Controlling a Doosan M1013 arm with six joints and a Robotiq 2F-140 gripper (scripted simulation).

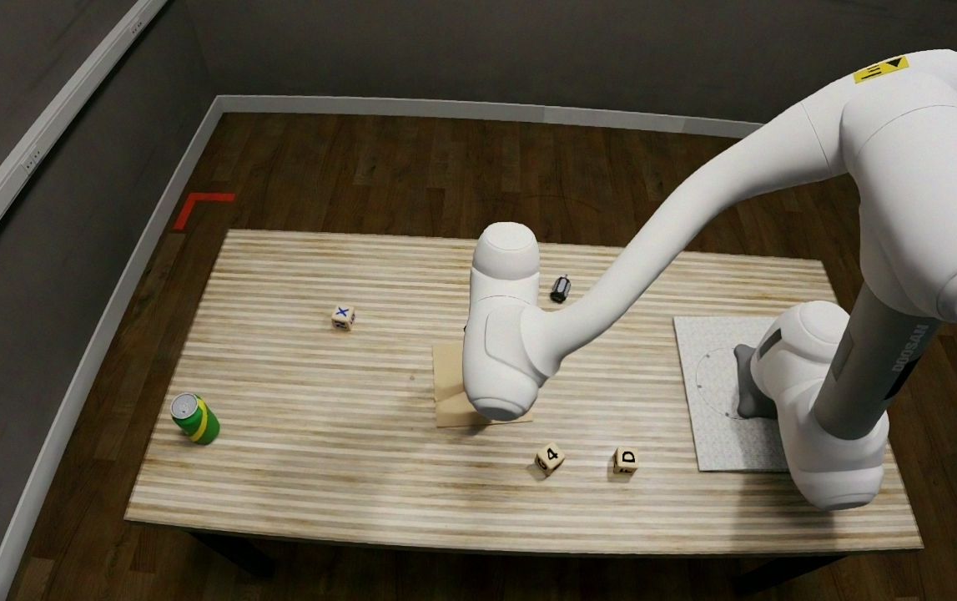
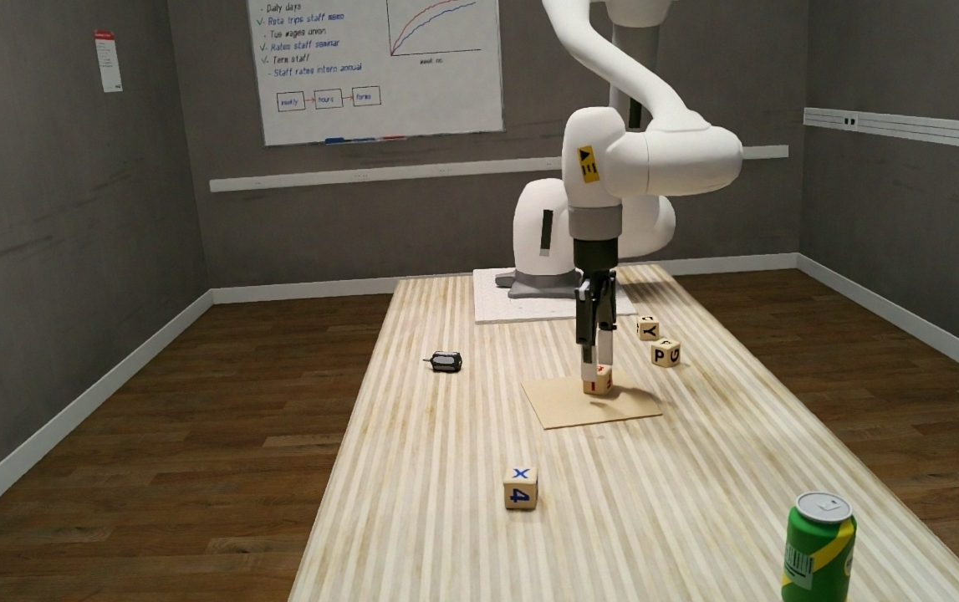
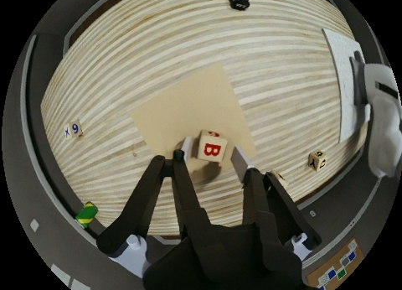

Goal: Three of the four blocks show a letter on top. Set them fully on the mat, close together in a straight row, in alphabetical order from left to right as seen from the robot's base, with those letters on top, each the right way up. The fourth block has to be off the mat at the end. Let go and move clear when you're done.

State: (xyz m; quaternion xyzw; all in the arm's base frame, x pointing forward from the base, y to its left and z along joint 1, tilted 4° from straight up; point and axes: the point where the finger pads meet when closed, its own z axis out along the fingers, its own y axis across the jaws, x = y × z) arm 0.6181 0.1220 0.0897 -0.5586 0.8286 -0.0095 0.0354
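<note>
Now: hand 30 mm short of the tan mat, 20 mm to the left of it and 70 mm above it. The rest, counted from my hand: black object (120 mm behind, 300 mm to the right, 50 mm below).
</note>
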